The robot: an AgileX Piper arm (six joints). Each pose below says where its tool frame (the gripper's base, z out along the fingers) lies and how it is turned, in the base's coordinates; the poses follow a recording.
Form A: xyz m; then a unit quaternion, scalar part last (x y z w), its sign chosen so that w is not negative.
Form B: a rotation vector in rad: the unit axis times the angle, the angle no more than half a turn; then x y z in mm. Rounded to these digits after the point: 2 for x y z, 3 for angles.
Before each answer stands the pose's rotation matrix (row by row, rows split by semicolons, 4 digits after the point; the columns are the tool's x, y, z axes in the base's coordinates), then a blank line. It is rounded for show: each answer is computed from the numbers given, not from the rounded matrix.
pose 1, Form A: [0.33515, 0.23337, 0.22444, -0.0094, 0.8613, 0.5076, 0.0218]
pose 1, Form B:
-0.9989 -0.0383 0.0280; 0.0059 0.4845 0.8747; -0.0471 0.8739 -0.4838

[-0.029, 2.669, 1.573, 335.15, 233.37, 224.44]
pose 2, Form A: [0.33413, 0.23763, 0.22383, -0.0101, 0.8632, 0.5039, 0.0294]
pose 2, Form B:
-0.9981 -0.0471 0.0406; 0.0122 0.4920 0.8705; -0.0609 0.8693 -0.4904

[-0.031, 2.662, 1.554, 334.13, 237.63, 223.83]
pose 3, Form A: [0.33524, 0.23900, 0.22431, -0.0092, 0.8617, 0.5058, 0.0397]
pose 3, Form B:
-0.9967 -0.0560 0.0591; 0.0243 0.4882 0.8724; -0.0777 0.8709 -0.4852

[-0.028, 2.641, 1.550, 335.24, 239.00, 224.31]
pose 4, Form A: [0.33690, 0.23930, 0.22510, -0.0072, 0.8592, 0.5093, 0.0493]
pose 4, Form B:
-0.9950 -0.0626 0.0774; 0.0378 0.4812 0.8758; -0.0920 0.8744 -0.4764

[-0.022, 2.618, 1.552, 336.90, 239.30, 225.10]
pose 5, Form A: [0.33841, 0.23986, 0.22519, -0.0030, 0.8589, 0.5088, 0.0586]
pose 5, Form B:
-0.9931 -0.0648 0.0976; 0.0545 0.4822 0.8743; -0.1037 0.8736 -0.4754

[-0.009, 2.602, 1.541, 338.41, 239.86, 225.19]
